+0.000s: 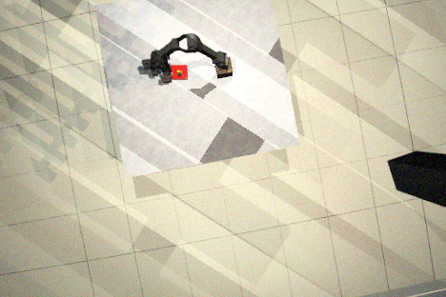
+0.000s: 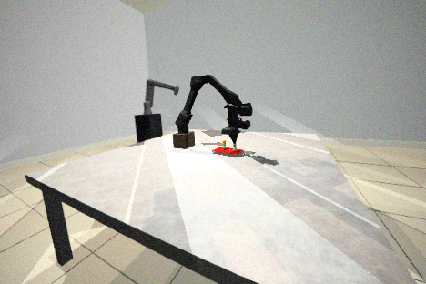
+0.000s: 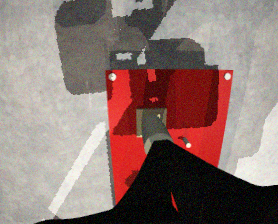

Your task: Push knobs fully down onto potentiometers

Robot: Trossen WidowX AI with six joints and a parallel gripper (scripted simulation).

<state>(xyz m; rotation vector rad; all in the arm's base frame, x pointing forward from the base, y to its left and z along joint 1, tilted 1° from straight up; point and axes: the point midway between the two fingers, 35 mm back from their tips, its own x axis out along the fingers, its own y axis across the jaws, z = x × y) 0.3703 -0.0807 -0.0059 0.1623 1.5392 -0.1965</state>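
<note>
The yellow-brown knob lies 60 mm behind my gripper tip and 20 mm to the left of it. Also, from my gripper tip: round grey knob 20 mm below.
</note>
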